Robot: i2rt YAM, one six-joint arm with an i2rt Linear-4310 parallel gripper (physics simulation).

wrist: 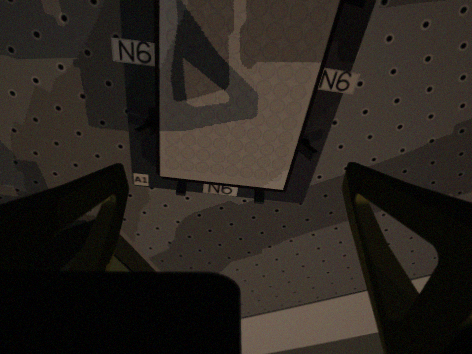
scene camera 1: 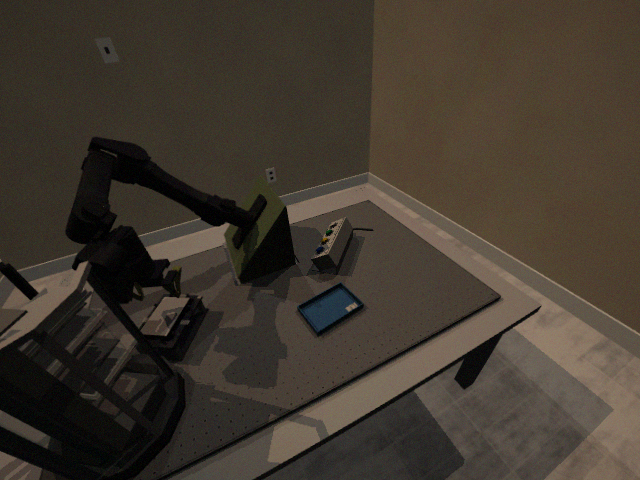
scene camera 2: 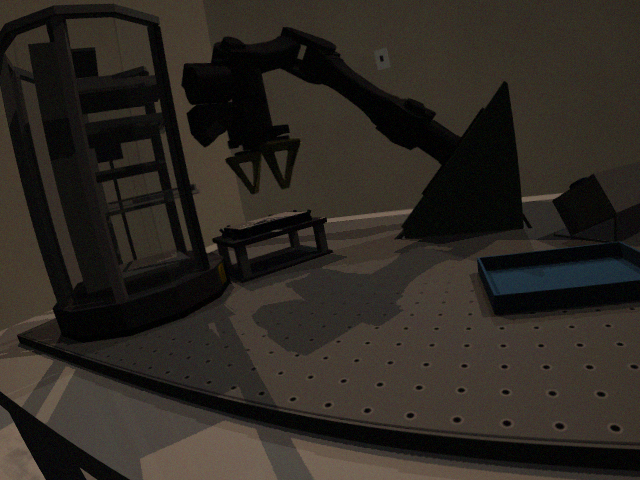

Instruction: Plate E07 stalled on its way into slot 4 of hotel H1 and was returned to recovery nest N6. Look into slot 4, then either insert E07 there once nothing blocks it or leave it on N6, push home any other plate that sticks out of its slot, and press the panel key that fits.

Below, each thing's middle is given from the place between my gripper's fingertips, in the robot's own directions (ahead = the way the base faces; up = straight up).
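The slotted rack (scene camera 2: 97, 144) is 80 mm above my hand, 200 mm ahead of it and 120 mm to the right. Then there's the blue tray (scene camera 2: 587, 275), which is 110 mm below my hand, 400 mm to the left and 150 mm ahead.
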